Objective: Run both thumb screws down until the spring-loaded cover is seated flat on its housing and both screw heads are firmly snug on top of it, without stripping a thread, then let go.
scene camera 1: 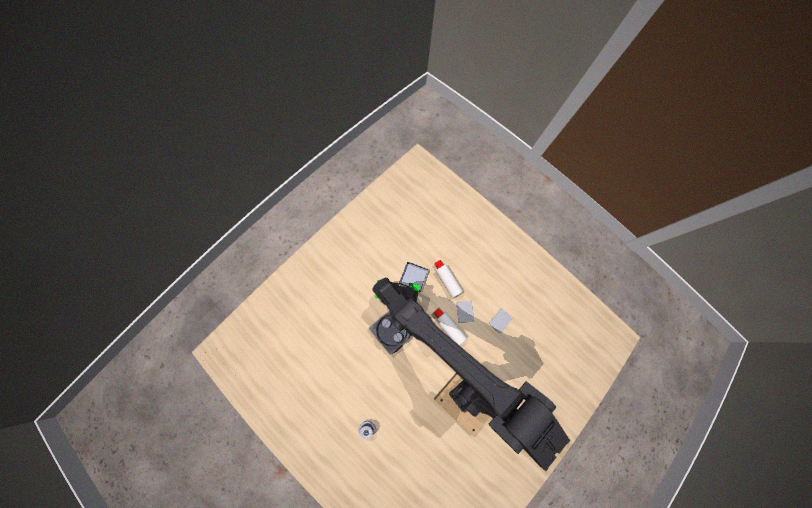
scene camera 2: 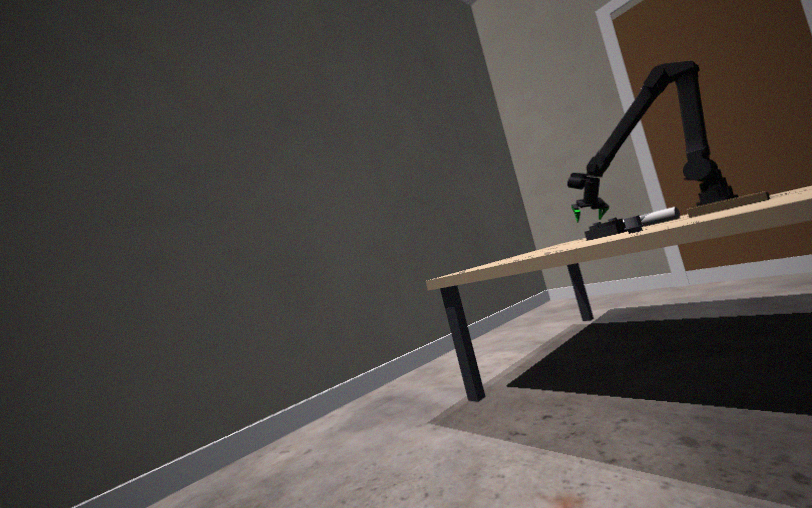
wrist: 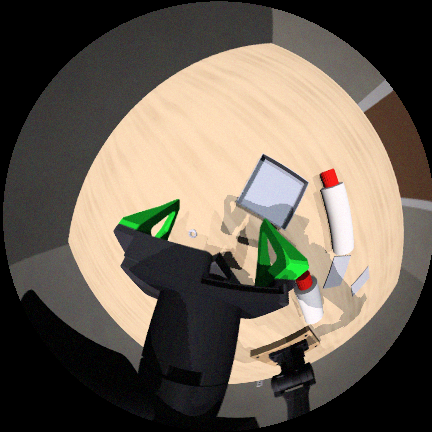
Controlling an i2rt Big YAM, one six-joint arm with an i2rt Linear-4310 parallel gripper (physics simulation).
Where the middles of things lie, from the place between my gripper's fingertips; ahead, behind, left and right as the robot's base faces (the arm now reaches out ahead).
Now: the grey square plate point(wrist: 273, 191) 1 cm behind my hand, 8 cm to the right of it and 8 cm below it.
